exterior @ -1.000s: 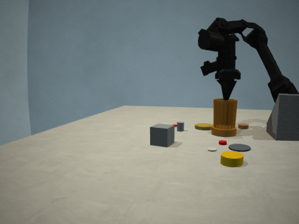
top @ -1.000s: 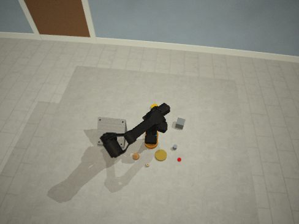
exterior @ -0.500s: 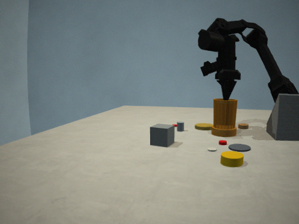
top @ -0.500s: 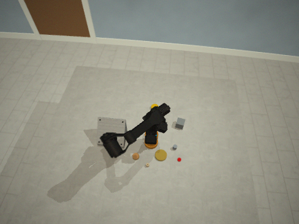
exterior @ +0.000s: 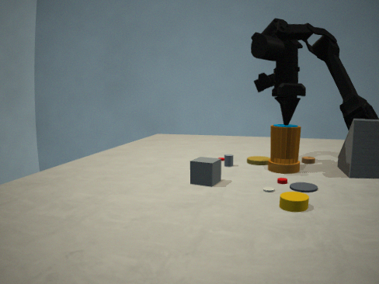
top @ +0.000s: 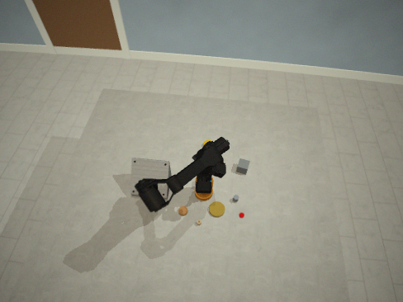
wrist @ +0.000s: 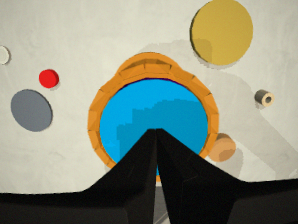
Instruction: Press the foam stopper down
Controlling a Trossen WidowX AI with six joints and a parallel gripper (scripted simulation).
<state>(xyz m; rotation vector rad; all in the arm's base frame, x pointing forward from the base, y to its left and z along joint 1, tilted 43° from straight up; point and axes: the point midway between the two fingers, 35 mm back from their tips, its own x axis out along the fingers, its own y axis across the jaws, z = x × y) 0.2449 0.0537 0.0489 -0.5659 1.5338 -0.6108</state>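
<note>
Right now my hand is 5 cm above the blue foam stopper. The rest, counted from my hand: red disc 2 cm ahead, 12 cm to the left, 15 cm below; brown disc 9 cm behind, 10 cm to the right, 14 cm below; mustard disc 6 cm ahead, 8 cm to the right, 14 cm below.
</note>
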